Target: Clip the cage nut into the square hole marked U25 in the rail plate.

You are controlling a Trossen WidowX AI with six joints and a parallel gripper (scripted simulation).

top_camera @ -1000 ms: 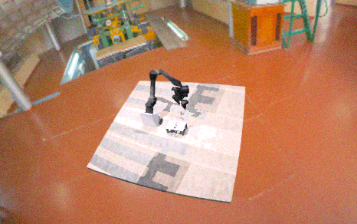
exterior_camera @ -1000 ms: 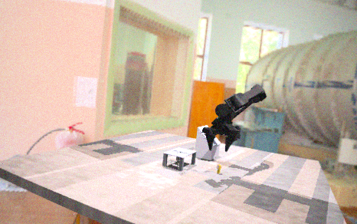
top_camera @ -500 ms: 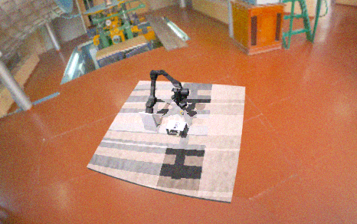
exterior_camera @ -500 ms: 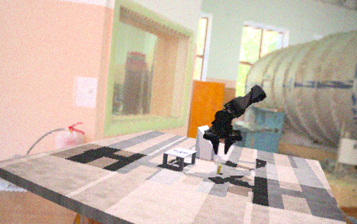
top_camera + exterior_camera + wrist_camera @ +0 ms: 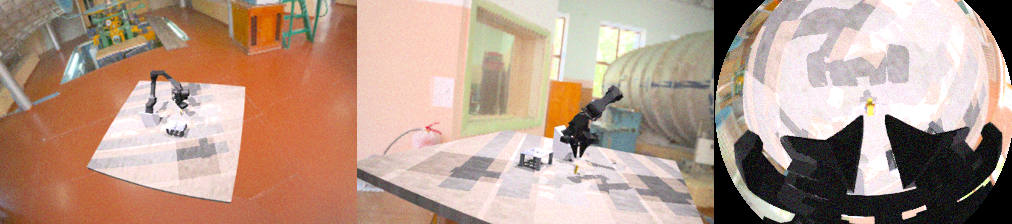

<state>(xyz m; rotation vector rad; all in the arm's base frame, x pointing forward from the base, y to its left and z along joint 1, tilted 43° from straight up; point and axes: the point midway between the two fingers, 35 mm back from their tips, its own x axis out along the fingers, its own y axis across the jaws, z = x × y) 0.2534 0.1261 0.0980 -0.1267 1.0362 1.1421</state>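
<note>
Right now my gripper tip is 50 mm above the small yellow cage nut and 10 mm past it. Also, from my gripper tip: label 200 mm to the right, 40 mm ahead, 10 mm below.
</note>
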